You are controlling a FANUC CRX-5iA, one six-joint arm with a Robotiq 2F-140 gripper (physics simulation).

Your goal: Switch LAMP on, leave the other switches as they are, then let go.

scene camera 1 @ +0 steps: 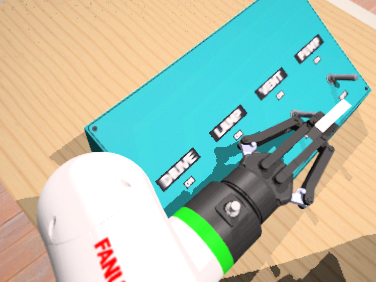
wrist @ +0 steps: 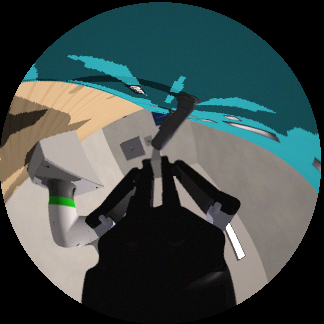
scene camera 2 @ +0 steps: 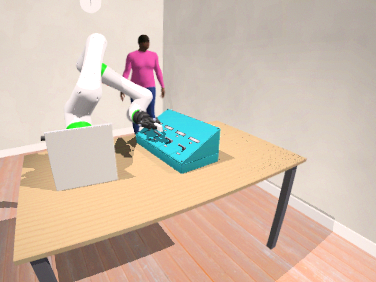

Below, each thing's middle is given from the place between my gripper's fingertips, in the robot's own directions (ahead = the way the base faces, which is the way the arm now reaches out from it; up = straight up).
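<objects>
I see that my gripper is 90 mm above the turquoise switch panel (scene camera 1: 182, 127), 60 mm to the right of it and 130 mm short of it.
</objects>
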